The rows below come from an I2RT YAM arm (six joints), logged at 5 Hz.
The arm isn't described. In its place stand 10 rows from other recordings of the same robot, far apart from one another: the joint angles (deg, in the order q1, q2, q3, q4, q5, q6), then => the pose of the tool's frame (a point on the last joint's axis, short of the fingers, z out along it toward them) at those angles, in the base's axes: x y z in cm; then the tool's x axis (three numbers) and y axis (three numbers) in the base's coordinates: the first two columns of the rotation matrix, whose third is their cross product.
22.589, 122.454, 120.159, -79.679, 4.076, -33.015 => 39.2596 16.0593 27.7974 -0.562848 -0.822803 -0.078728 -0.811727 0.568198 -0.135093
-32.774, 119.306, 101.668, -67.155, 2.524, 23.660 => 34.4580 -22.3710 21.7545 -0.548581 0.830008 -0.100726 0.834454 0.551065 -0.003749
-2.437, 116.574, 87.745, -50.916, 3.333, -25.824 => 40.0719 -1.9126 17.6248 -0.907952 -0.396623 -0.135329 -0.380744 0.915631 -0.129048
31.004, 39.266, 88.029, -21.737, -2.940, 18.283 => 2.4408 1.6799 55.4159 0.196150 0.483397 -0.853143 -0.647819 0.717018 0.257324
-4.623, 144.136, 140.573, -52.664, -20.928, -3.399 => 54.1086 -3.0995 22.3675 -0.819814 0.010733 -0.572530 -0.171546 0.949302 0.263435
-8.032, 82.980, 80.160, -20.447, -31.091, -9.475 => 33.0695 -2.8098 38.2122 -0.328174 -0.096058 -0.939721 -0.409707 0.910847 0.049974
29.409, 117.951, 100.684, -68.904, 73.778, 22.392 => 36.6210 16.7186 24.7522 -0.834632 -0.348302 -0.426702 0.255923 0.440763 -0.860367
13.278, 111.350, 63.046, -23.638, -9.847, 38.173 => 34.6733 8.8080 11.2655 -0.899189 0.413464 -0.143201 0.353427 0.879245 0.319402
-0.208, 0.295, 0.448, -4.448, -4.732, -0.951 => 11.0021 0.2538 16.7316 -0.073576 -0.016274 -0.997157 -0.079877 0.996751 -0.010373
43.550, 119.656, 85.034, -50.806, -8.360, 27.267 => 28.2745 27.5926 14.4223 -0.958333 -0.285620 -0.004457 -0.282397 0.944941 0.165344
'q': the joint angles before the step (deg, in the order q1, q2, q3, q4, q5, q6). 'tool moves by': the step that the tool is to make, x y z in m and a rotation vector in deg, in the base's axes. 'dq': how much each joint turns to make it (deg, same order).
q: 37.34 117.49 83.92 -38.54 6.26 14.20
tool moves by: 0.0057 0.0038 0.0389 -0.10 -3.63 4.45
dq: 0.00 -2.07 5.60 -4.27 0.66 -4.99
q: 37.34 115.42 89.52 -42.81 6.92 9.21
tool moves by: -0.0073 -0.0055 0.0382 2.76 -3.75 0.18
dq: 0.01 -5.06 0.83 -1.21 0.00 -0.19
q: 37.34 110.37 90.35 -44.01 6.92 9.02
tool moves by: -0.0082 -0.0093 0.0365 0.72 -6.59 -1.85
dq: 0.00 -5.23 0.15 0.31 3.89 -0.03
